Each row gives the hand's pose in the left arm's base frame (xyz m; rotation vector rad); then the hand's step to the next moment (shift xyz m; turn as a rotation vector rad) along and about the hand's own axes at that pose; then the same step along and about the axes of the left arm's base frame.
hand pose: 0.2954 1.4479 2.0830 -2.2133 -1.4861 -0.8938
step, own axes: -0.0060 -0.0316 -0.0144 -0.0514 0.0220 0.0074
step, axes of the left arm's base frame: -0.0349 0.0001 0.0046 0.0091 -0.0409 -0.0378
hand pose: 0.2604 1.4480 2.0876 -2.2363 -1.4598 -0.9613
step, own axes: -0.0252 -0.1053 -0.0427 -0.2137 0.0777 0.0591
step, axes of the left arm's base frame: -0.1163 0.0041 0.0031 0.0358 -0.1476 -0.1793
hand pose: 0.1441 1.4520 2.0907 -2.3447 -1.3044 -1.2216
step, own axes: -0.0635 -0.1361 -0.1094 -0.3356 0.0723 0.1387
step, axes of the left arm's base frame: -0.1851 -0.0149 -0.0054 0.0437 -0.1786 -0.3214
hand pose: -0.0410 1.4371 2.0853 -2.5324 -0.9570 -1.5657
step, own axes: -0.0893 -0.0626 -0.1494 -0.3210 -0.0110 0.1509
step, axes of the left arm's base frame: -0.1798 -0.0402 -0.0168 0.0162 -0.0999 -0.3401
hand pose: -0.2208 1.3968 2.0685 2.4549 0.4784 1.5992
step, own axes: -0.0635 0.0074 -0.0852 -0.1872 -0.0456 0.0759
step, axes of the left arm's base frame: -0.1001 -0.0322 -0.0172 -0.0083 -0.0220 -0.2057
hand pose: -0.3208 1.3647 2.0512 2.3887 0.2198 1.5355
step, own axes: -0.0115 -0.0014 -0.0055 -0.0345 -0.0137 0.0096
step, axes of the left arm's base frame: -0.0098 -0.0010 -0.0082 -0.0054 0.0017 -0.0379
